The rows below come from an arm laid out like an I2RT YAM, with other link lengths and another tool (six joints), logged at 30 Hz.
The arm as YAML. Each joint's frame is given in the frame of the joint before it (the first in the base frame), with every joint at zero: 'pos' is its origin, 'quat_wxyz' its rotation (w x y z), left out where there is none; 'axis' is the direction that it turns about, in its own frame. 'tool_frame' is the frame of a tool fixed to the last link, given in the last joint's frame.
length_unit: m
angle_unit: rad
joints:
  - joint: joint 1
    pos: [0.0, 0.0, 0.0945]
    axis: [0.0, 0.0, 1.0]
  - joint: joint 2
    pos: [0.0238, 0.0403, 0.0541]
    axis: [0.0, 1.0, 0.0]
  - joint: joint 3
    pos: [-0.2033, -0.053, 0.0]
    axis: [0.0, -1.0, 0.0]
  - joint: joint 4
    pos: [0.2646, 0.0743, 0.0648]
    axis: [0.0, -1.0, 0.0]
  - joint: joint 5
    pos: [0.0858, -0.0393, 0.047]
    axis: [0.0, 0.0, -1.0]
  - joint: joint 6
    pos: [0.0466, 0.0, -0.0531]
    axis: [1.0, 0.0, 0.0]
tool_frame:
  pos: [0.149, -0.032, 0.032]
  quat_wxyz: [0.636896, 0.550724, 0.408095, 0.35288]
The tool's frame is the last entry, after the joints.
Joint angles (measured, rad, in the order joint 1, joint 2, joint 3, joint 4, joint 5, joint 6), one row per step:
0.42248 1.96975 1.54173 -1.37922 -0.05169 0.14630
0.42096 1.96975 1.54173 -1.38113 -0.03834 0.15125
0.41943 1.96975 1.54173 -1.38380 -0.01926 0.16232
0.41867 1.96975 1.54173 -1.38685 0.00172 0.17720
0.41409 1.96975 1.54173 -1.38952 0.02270 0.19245
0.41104 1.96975 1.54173 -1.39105 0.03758 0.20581
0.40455 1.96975 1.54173 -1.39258 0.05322 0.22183
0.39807 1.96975 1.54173 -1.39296 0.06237 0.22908
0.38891 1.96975 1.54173 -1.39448 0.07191 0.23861
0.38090 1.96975 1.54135 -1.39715 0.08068 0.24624
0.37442 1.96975 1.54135 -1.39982 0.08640 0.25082
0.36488 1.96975 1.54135 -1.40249 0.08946 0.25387
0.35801 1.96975 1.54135 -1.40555 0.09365 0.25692
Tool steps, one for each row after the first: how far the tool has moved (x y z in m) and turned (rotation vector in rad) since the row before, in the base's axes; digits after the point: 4 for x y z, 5 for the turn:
0.0008 -0.0032 0.0005 -0.01377 -0.00384 -0.00319
0.0009 -0.0046 0.0008 -0.02054 -0.00590 -0.00775
0.0008 -0.0048 0.0010 -0.02316 -0.00684 -0.01017
0.0013 -0.0059 0.0011 -0.02301 -0.00746 -0.01427
0.0009 -0.0042 0.0008 -0.01667 -0.00606 -0.01235
0.0013 -0.0054 0.0010 -0.01785 -0.00684 -0.01814
0.0012 -0.0039 0.0005 -0.00979 -0.00420 -0.01123
0.0011 -0.0049 0.0007 -0.01105 -0.00364 -0.01600
0.0005 -0.0046 0.0006 -0.01056 -0.00162 -0.01318
0.0002 -0.0034 0.0005 -0.00706 -0.00034 -0.00945
0.0003 -0.0038 0.0003 -0.00435 0.00089 -0.01169
0.0000 -0.0032 0.0004 -0.00550 0.00089 -0.00872

